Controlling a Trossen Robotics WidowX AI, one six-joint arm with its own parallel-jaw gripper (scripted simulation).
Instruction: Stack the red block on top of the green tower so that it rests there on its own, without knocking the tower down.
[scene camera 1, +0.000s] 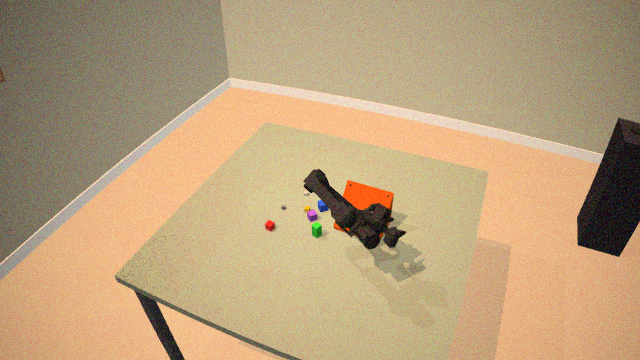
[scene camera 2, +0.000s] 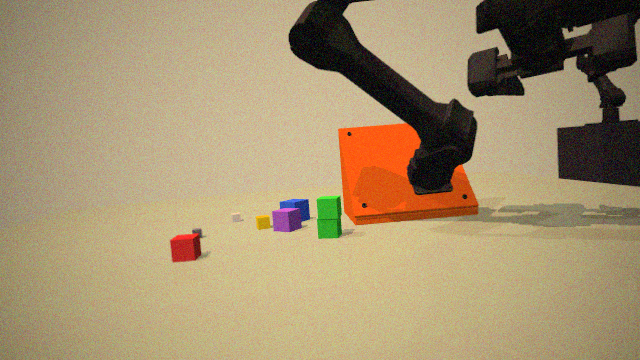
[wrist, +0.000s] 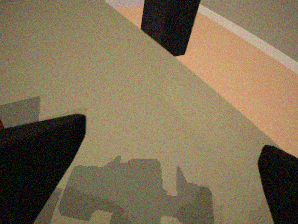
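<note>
Red block (scene camera 2: 186, 247), out of frame in the wrist view. My gripper (scene camera 2: 555, 86) (scene camera 1: 399, 226) (wrist: 173, 139): open, holding nothing.
</note>
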